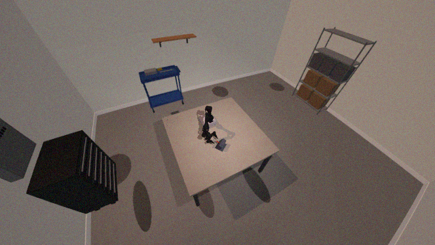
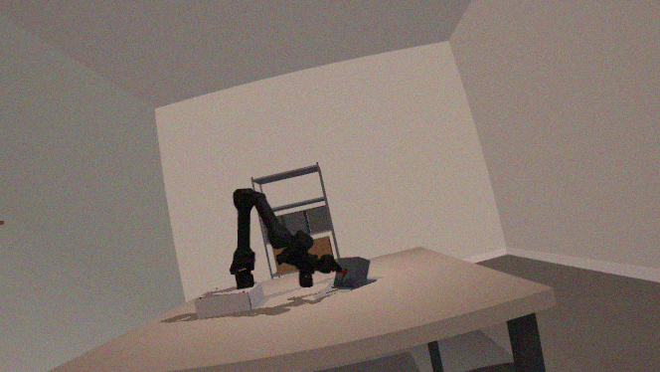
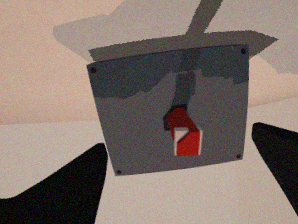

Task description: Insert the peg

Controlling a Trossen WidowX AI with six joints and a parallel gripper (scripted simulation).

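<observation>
Right now the red peg is 1 cm ahead of my gripper tip, 1 cm to the left of it and 1 cm below it. From my gripper tip the other things lie so: grey sloped panel (6 cm ahead, 3 cm to the left, 3 cm below).
</observation>
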